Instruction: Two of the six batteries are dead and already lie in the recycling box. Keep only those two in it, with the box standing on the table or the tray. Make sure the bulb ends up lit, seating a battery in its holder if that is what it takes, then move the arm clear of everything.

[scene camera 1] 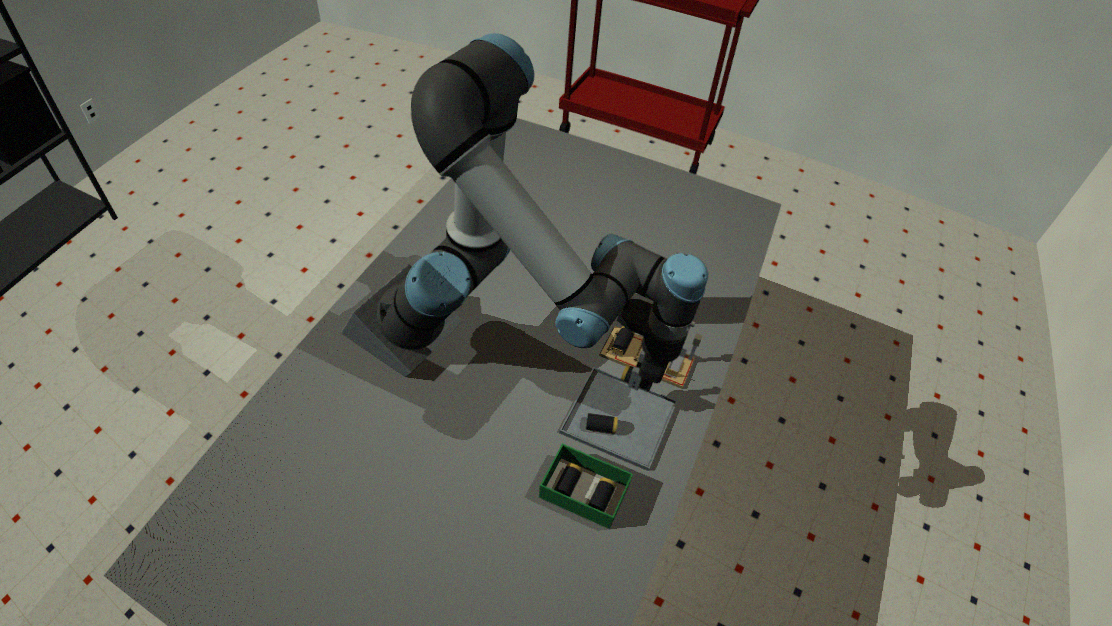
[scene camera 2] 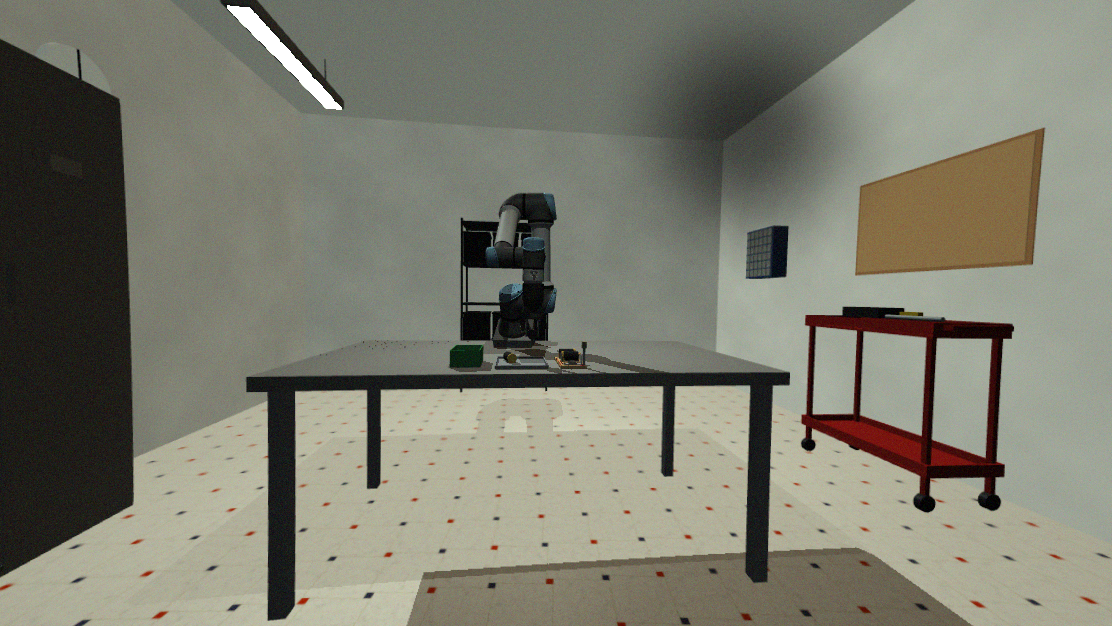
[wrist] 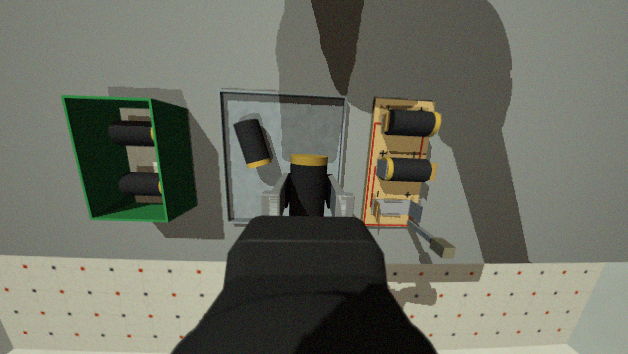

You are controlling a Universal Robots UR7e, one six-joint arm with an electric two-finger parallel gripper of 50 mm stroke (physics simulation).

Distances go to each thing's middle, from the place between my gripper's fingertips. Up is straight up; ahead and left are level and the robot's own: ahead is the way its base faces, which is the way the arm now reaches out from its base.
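Positions relative to my hand: grey tray (scene camera 1: 643,416), 100 mm below and 40 mm to the right of it; green recycling box (scene camera 1: 594,469), 70 mm below, 230 mm to the right of it and 10 mm ahead of it.
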